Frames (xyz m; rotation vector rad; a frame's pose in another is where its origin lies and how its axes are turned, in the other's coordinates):
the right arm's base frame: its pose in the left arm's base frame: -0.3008 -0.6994 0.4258 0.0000 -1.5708 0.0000
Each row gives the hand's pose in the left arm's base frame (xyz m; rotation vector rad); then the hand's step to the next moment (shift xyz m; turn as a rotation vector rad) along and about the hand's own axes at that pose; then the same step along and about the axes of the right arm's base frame.
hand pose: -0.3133 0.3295 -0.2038 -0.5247 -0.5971 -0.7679
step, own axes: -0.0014 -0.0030 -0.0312 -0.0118 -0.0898 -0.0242
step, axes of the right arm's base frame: -0.0226 -0.0208 -0.0063 -0.0056 -0.0644 0.0679
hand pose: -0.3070 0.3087 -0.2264 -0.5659 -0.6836 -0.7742
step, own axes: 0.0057 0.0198 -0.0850 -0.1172 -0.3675 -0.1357
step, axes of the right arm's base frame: -0.0552 -0.0485 -0.0474 -0.0972 -0.2583 0.3017
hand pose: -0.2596 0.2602 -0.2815 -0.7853 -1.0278 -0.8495
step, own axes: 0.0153 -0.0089 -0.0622 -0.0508 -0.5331 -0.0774
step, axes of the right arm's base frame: -0.0041 -0.0611 -0.0208 0.0085 -0.2978 0.4517
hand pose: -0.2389 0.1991 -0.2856 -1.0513 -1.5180 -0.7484
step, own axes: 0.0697 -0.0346 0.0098 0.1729 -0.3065 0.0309
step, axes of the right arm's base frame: 0.0686 0.0101 0.0367 0.1859 -0.0593 0.2945
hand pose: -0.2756 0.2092 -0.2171 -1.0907 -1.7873 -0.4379
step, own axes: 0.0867 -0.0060 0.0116 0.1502 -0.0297 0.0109
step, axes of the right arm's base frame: 0.0705 0.0467 0.0233 0.1297 0.0642 0.0513
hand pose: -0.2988 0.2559 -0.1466 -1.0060 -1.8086 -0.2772
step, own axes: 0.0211 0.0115 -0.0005 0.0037 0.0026 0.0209
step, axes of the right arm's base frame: 0.0153 0.0176 -0.0057 -0.0073 0.0159 0.0124
